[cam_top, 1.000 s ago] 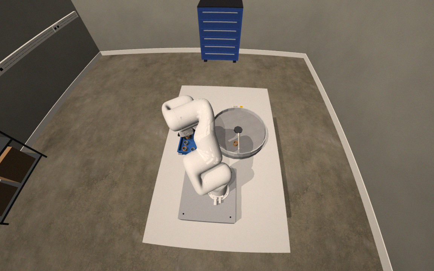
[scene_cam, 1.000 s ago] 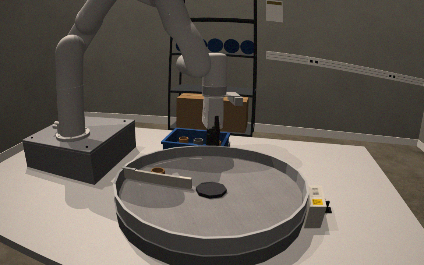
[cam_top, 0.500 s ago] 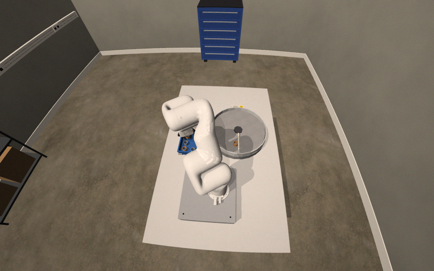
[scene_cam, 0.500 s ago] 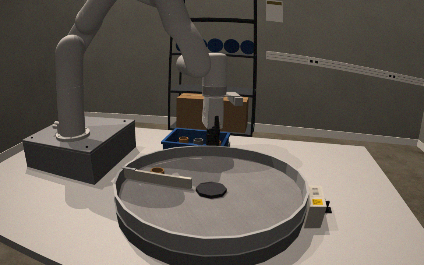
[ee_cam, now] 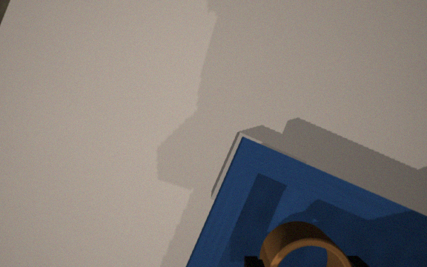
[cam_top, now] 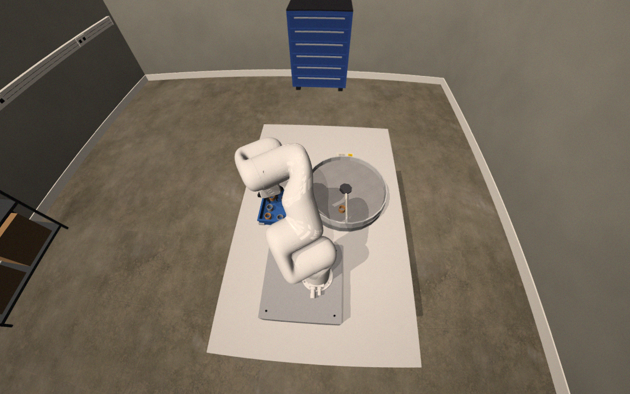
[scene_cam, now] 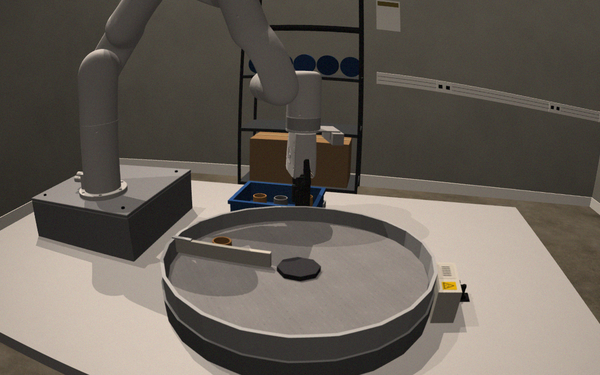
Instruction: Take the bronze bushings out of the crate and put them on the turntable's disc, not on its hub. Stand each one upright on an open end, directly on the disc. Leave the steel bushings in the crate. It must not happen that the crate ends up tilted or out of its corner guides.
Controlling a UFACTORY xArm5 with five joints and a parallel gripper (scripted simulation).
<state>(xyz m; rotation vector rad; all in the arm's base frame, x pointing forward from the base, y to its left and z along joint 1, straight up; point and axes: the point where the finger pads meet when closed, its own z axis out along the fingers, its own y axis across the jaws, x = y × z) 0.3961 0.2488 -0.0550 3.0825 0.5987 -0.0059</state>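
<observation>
My gripper is now 50 mm past the blue crate, 20 mm to the left of it and 20 mm above it. Round my hand: turntable disc (60 mm ahead, 370 mm to the right, 10 mm above).
</observation>
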